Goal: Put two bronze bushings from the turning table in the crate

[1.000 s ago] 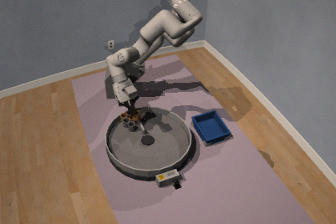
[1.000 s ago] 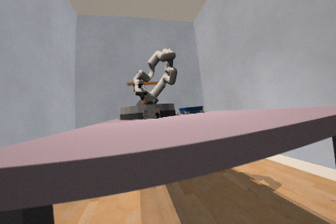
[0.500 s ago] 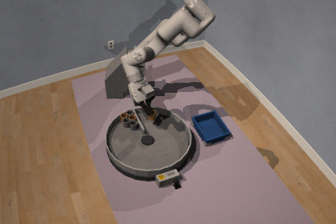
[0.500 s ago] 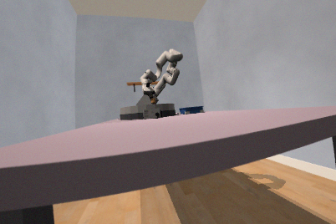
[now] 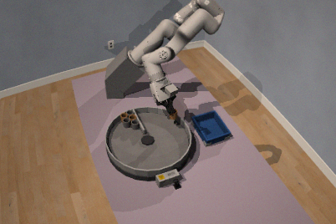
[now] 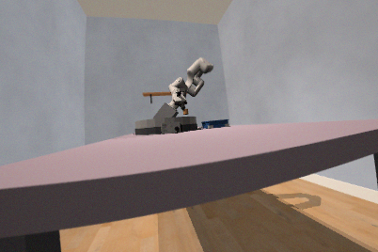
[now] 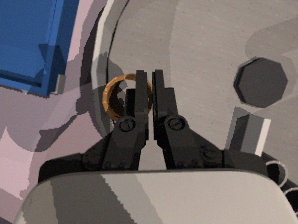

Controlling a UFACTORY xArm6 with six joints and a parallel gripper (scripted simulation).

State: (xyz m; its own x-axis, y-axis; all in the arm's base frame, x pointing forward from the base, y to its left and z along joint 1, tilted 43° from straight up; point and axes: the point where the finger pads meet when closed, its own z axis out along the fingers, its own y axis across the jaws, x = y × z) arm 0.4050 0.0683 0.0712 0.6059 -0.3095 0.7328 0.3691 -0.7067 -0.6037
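Right now my hand is 220 mm to the right of the blue crate, 150 mm above it and 40 mm short of it. Also, from my hand: grey turning table (130 mm to the right, 120 mm below, 70 mm ahead).
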